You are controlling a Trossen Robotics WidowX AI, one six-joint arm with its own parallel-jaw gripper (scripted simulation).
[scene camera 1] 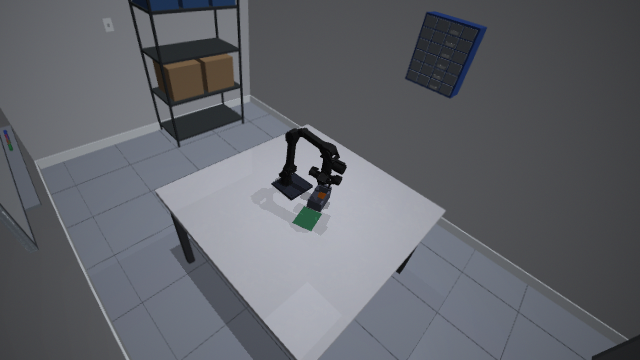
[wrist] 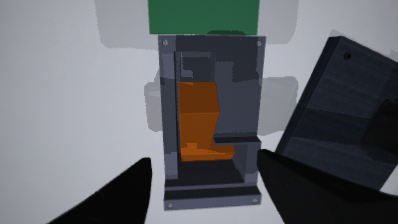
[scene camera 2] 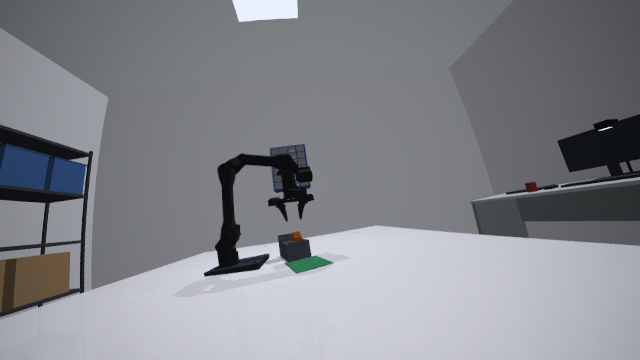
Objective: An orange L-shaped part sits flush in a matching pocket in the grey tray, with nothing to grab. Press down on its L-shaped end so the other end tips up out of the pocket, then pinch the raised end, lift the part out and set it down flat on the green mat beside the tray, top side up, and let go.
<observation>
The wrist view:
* my gripper: 205, 161
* orange L-shaped part: 199, 111
</observation>
